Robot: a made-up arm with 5 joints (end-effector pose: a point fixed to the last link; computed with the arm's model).
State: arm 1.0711 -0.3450 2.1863 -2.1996 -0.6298
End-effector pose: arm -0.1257 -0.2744 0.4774 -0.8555 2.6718 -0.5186
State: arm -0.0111 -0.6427 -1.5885 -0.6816 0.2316
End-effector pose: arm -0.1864 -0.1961 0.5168 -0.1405 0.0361 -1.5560
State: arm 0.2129 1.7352 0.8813 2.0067 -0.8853
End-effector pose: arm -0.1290 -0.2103 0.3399 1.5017 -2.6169 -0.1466
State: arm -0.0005 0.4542 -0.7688 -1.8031 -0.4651
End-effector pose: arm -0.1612 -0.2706 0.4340 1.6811 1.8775 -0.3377
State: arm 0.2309 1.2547 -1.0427 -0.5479 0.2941
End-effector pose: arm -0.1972 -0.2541 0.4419 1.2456 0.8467 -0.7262
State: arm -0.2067 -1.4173 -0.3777 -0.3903 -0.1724
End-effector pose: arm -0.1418 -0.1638 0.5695 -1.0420 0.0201 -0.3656
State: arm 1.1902 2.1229 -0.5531 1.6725 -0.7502
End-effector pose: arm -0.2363 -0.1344 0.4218 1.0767 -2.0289 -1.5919
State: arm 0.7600 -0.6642 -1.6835 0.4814 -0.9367
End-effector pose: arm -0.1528 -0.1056 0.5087 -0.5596 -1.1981 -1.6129
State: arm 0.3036 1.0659 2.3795 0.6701 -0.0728
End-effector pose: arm -0.0673 -0.2929 0.5177 0.8428 -1.6199 1.8804
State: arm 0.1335 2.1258 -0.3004 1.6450 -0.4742
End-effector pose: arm -0.2219 -0.2012 0.4114 1.5340 -0.9680 -1.3980
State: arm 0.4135 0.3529 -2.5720 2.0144 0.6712
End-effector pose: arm -0.0890 -0.1659 0.5339 2.4988 -0.6217 1.2623
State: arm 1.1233 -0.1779 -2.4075 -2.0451 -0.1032
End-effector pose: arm -0.1580 -0.1715 0.4561 2.3304 -1.2035 -1.4089
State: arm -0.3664 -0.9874 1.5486 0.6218 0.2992
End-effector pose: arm -0.0400 -0.1546 0.5541 -0.3636 -0.2165 1.9052
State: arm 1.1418 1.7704 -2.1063 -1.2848 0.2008
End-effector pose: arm -0.2148 -0.1651 0.4874 -2.9255 -0.7033 0.5418
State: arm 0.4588 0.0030 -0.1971 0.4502 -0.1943
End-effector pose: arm -0.2203 -0.2570 0.5547 -0.1153 -0.4663 -0.5588
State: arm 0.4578 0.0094 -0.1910 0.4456 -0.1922
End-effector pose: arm -0.2200 -0.2582 0.5543 -0.1074 -0.4630 -0.5540
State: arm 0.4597 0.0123 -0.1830 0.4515 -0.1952
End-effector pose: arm -0.2203 -0.2586 0.5542 -0.1040 -0.4681 -0.5464
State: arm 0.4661 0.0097 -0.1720 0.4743 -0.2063
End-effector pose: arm -0.2214 -0.2579 0.5545 -0.1078 -0.4866 -0.5344
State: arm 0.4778 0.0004 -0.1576 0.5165 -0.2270
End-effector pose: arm -0.2237 -0.2559 0.5554 -0.1200 -0.5199 -0.5162
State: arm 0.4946 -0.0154 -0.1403 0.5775 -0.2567
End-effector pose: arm -0.2269 -0.2525 0.5565 -0.1411 -0.5664 -0.4911
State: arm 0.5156 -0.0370 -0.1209 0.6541 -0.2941
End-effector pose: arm -0.2309 -0.2479 0.5576 -0.1701 -0.6221 -0.4580
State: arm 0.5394 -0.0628 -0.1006 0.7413 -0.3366
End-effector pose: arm -0.2354 -0.2425 0.5585 -0.2055 -0.6819 -0.4172
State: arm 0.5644 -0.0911 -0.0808 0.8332 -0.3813
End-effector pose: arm -0.2400 -0.2367 0.5589 -0.2453 -0.7402 -0.3704
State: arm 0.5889 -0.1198 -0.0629 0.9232 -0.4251
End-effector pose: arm -0.2442 -0.2310 0.5588 -0.2864 -0.7924 -0.3209
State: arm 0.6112 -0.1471 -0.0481 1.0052 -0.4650
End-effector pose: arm -0.2479 -0.2258 0.5583 -0.3261 -0.8353 -0.2729
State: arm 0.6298 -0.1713 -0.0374 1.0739 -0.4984
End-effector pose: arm -0.2508 -0.2214 0.5576 -0.3616 -0.8676 -0.2311
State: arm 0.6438 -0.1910 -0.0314 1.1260 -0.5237
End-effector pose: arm -0.2529 -0.2179 0.5570 -0.3909 -0.8895 -0.1991
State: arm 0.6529 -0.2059 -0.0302 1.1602 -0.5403
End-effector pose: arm -0.2542 -0.2153 0.5565 -0.4131 -0.9023 -0.1791
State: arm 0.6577 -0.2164 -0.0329 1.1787 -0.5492
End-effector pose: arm -0.2547 -0.2134 0.5563 -0.4288 -0.9082 -0.1700
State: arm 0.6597 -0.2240 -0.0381 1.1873 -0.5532
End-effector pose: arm -0.2548 -0.2119 0.5561 -0.4403 -0.9101 -0.1682
